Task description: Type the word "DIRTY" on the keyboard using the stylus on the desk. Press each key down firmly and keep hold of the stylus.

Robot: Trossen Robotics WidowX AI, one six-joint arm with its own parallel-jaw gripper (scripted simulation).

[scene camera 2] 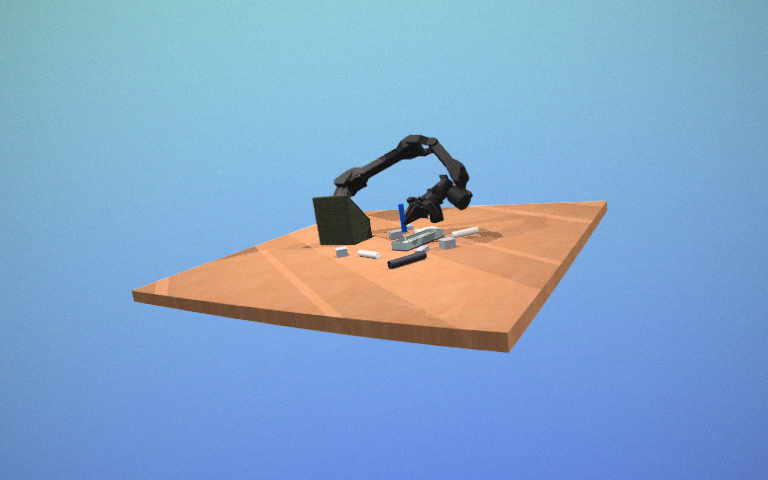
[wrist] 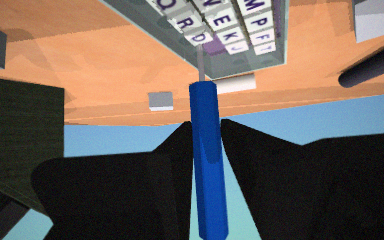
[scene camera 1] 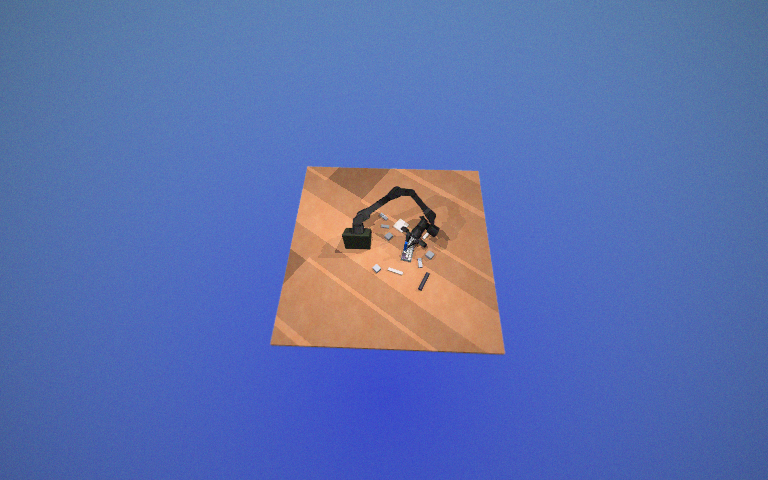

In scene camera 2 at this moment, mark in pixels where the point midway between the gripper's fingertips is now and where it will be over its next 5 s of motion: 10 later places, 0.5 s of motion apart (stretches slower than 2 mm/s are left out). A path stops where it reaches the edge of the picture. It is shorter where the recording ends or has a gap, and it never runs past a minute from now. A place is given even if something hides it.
My gripper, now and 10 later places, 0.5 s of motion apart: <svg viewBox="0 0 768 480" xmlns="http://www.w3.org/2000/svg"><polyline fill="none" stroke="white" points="403,223 403,225 401,217 411,212 422,205 423,208 423,215 423,216 423,218 424,220 423,217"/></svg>
